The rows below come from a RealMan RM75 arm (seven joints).
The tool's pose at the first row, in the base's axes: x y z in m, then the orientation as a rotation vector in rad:
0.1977 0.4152 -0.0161 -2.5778 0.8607 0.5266
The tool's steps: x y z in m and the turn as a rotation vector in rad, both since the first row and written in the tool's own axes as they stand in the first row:
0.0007 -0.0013 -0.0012 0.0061 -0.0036 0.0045
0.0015 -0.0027 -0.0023 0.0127 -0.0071 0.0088
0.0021 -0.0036 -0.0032 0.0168 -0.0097 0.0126
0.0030 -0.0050 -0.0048 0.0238 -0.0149 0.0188
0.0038 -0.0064 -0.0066 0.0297 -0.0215 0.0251
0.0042 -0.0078 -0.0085 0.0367 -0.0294 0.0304
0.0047 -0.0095 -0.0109 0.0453 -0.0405 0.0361
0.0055 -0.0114 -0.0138 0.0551 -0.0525 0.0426
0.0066 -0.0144 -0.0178 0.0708 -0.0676 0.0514
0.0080 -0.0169 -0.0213 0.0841 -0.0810 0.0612
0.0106 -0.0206 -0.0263 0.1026 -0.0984 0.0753
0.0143 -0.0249 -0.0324 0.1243 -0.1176 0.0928
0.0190 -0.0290 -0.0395 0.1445 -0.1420 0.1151
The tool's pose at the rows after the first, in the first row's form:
0.1993 0.4153 -0.0151 -2.5692 0.8658 0.5289
0.2010 0.4154 -0.0142 -2.5603 0.8706 0.5308
0.2023 0.4154 -0.0135 -2.5542 0.8750 0.5328
0.2042 0.4153 -0.0122 -2.5435 0.8817 0.5371
0.2061 0.4151 -0.0107 -2.5331 0.8881 0.5437
0.2077 0.4151 -0.0089 -2.5213 0.8926 0.5510
0.2097 0.4150 -0.0067 -2.5064 0.8967 0.5613
0.2121 0.4147 -0.0042 -2.4897 0.9014 0.5722
0.2157 0.4146 -0.0005 -2.4653 0.9081 0.5840
0.2191 0.4142 0.0024 -2.4436 0.9165 0.5952
0.2245 0.4134 0.0064 -2.4137 0.9290 0.6093
0.2314 0.4120 0.0109 -2.3788 0.9448 0.6243
0.2391 0.4096 0.0158 -2.3407 0.9646 0.6473

